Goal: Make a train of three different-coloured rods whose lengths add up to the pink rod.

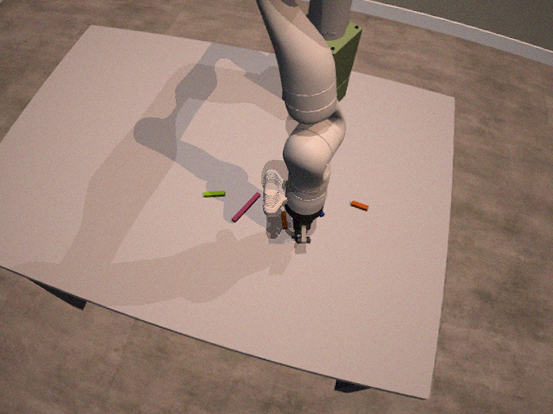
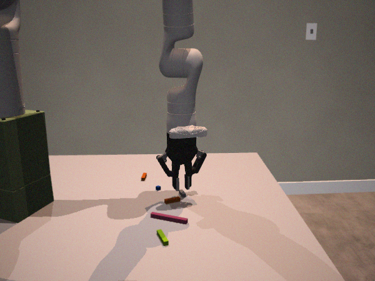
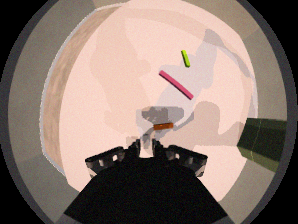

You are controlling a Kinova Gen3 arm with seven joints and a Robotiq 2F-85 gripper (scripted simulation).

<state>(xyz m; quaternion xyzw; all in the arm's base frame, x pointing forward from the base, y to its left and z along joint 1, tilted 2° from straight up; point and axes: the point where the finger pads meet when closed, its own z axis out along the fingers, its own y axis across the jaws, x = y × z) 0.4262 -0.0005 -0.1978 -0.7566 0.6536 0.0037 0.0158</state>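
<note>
Right now the grey rod is 30 mm below my hand. From my hand the other things lie so: pink rod 130 mm to the right, 50 mm behind, 30 mm below; then lime rod 210 mm to the right, 80 mm behind, 30 mm below; then blue rod 60 mm behind, 50 mm to the left, 30 mm below.
</note>
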